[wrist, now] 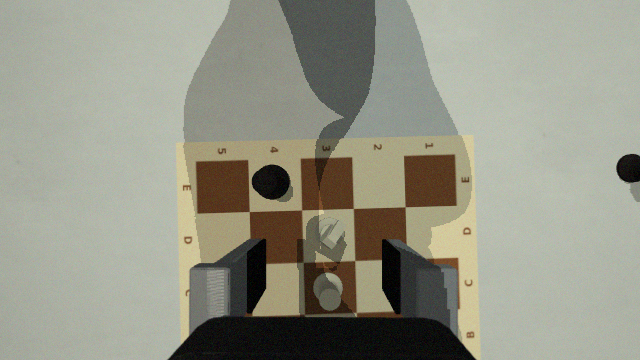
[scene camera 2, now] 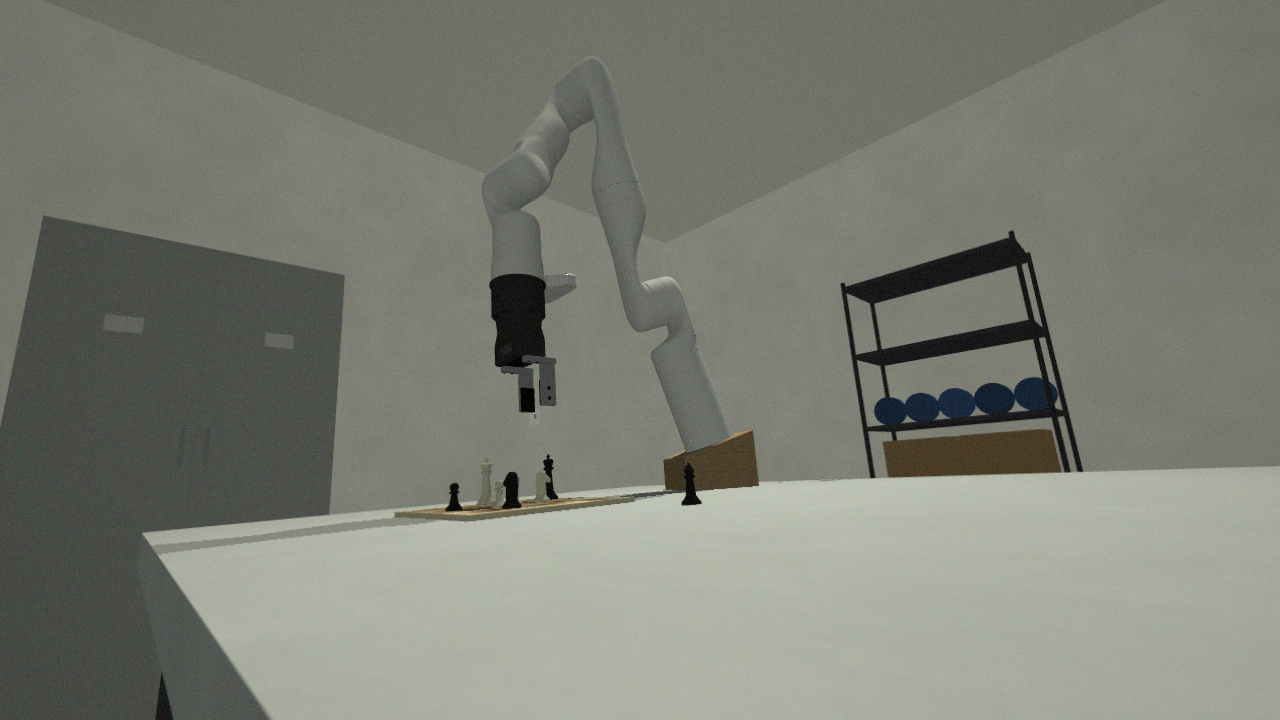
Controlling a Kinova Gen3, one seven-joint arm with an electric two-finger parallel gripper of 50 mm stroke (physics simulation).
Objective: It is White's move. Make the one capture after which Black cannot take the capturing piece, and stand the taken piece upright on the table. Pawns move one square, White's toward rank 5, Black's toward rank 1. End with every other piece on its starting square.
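Pixels of known places: gripper, fingertip midpoint: [wrist: 323,264] [scene camera 2: 537,408]; arm's base, origin of the base link: [scene camera 2: 709,443].
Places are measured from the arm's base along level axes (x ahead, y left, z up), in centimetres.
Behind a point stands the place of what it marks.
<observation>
My gripper [scene camera 2: 537,407] @[z 5.3, x 35.8, y -7.6 cm] [wrist: 323,264] @[z 5.3, x 35.8, y -7.6 cm] is open and empty, high above the board [scene camera 2: 465,516] [wrist: 475,170]. In the wrist view the tall white piece [scene camera 2: 486,483] [wrist: 328,290] on C3 shows between the fingers, far below them. The white knight [scene camera 2: 541,486] @[z -5.3, x 36.3, y -6.5 cm] [wrist: 331,234] @[z -3.5, x 35.7, y -6.8 cm] stands on D3. The black king [scene camera 2: 549,479] [wrist: 270,182] stands on E4. A black pawn [scene camera 2: 453,497] @[z -5.8, x 47.9, y -9.1 cm], a small white piece [scene camera 2: 498,495] @[z -5.9, x 44.8, y -4.7 cm] and a black knight [scene camera 2: 511,491] @[z -5.4, x 46.0, y -1.1 cm] stand on the board; the gripper body hides their squares in the wrist view. A black bishop-like piece [scene camera 2: 689,486] @[z -6.0, x 37.1, y 16.7 cm] [wrist: 629,168] @[z -7.1, x 36.6, y 15.9 cm] stands upright on the table, off the board.
The white table [scene camera 2: 716,608] @[z -7.9, x 72.1, y 37.7 cm] [wrist: 90,150] @[z -7.9, x 26.2, y -22.5 cm] surrounds the board. The arm stands on a wooden base [scene camera 2: 716,467] @[z -4.3, x 5.1, y 3.6 cm] behind it. A dark shelf rack [scene camera 2: 948,342] and a grey cabinet [scene camera 2: 179,385] stand beyond the table. The arm's shadow crosses the board.
</observation>
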